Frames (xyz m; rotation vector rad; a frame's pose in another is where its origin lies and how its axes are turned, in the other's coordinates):
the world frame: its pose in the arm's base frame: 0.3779 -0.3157 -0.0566 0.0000 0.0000 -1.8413
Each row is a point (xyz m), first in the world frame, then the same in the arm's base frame.
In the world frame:
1: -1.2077 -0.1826 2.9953
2: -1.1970 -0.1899 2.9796
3: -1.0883 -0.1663 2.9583
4: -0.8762 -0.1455 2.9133
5: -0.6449 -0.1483 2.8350
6: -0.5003 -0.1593 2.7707
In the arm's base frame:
1: 0.5247 0.8969 2.9387
2: 0.5148 0.8885 2.9230
3: 0.5085 0.7775 2.9017
4: 0.4718 0.5675 2.8567
5: 0.4073 0.3454 2.7784
6: 0.3581 0.2090 2.7141

